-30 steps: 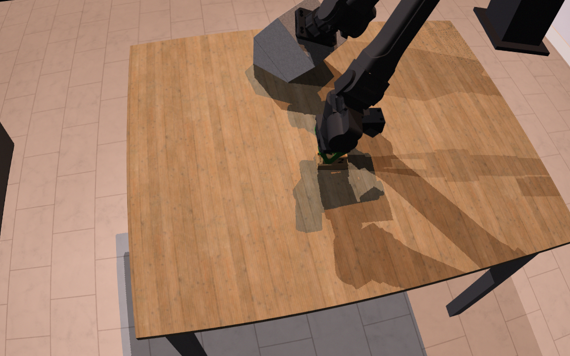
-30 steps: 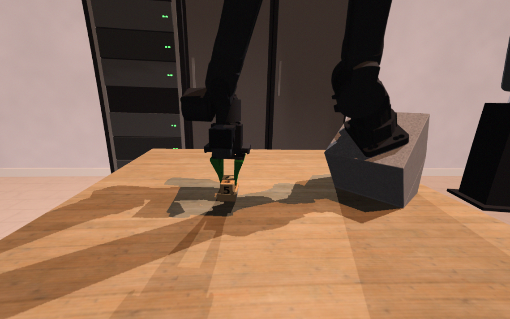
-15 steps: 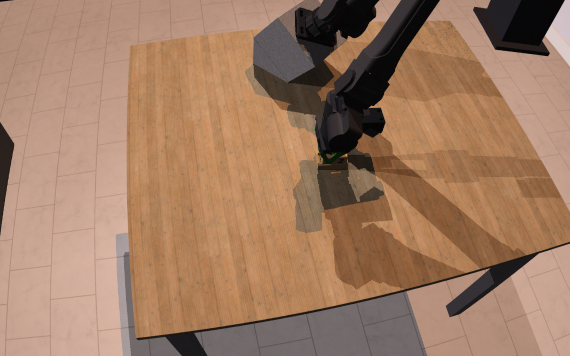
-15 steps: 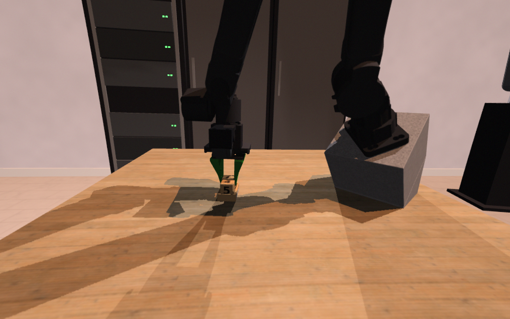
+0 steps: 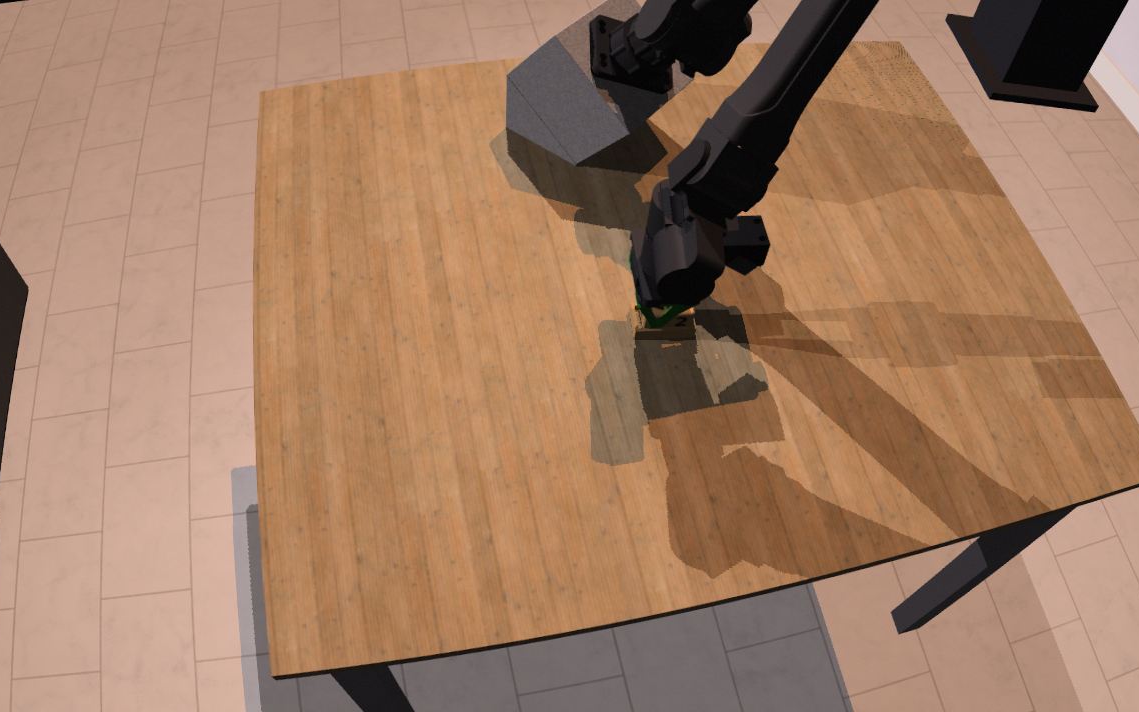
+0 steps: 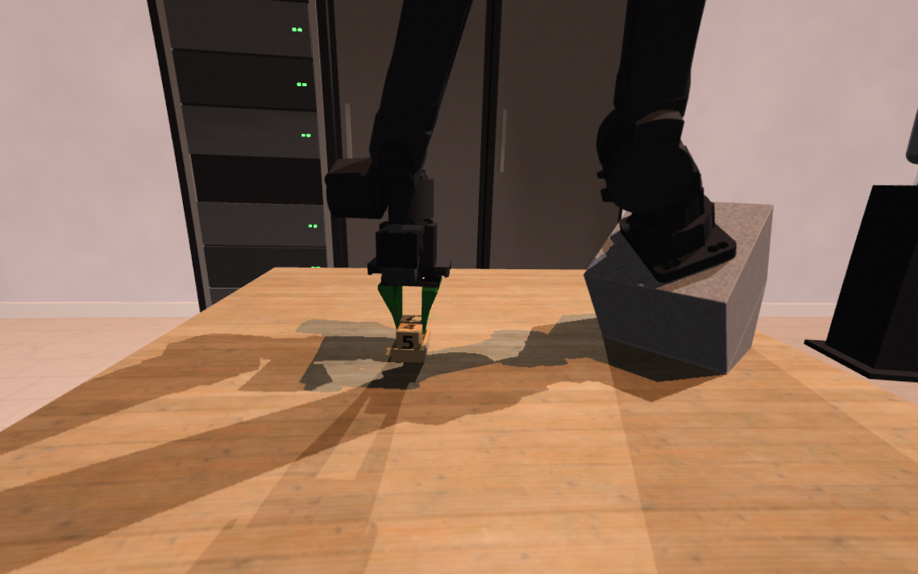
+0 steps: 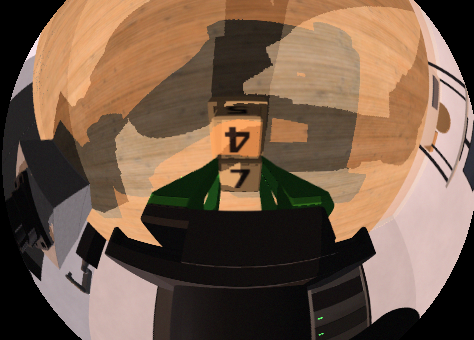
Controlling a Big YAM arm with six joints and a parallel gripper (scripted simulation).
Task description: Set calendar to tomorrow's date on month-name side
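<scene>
The wooden calendar tray lies 10 mm to the left of my hand and 20 mm below it. From my hand the other things lie so: cube 30 mm to the left.
</scene>
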